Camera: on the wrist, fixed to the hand. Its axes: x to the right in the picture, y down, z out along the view.
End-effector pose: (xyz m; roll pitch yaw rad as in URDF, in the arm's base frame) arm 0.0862 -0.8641 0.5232 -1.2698 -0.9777 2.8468
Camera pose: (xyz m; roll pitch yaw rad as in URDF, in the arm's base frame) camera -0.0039 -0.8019 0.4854 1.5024 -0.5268 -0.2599
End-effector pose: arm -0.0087 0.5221 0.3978 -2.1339 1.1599 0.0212
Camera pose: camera -0.0366 0.4180 0.3553 -1.9382 -0.3345 0.9196
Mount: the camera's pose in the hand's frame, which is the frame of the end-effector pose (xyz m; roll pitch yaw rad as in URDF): 0.0270 0.0929 -0.0637 -0.0306 -0.2702 -1.6393
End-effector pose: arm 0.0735 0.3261 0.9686 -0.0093 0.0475 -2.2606
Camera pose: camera 0.1295 0.2489 0.9028 -0.0793 -0.2824 2.3968
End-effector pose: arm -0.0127 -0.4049 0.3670 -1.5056 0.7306 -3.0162
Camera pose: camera 0.0243 -0.3423 0.2768 -1.8610 -0.8812 -2.6903
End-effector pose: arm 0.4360 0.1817 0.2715 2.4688 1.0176 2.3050
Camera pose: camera 0.3896 0.2823 0.3051 -1.9578 0.3772 -1.5180
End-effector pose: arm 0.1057 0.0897 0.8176 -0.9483 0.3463 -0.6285
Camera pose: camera 0.0967 0.0992 0.7025 -0.7623 -1.1279 -1.5593
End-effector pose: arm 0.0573 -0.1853 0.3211 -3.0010 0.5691 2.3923
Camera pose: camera 0.0896 -0.0776 0.3487 -2.6124 0.0737 -2.1940
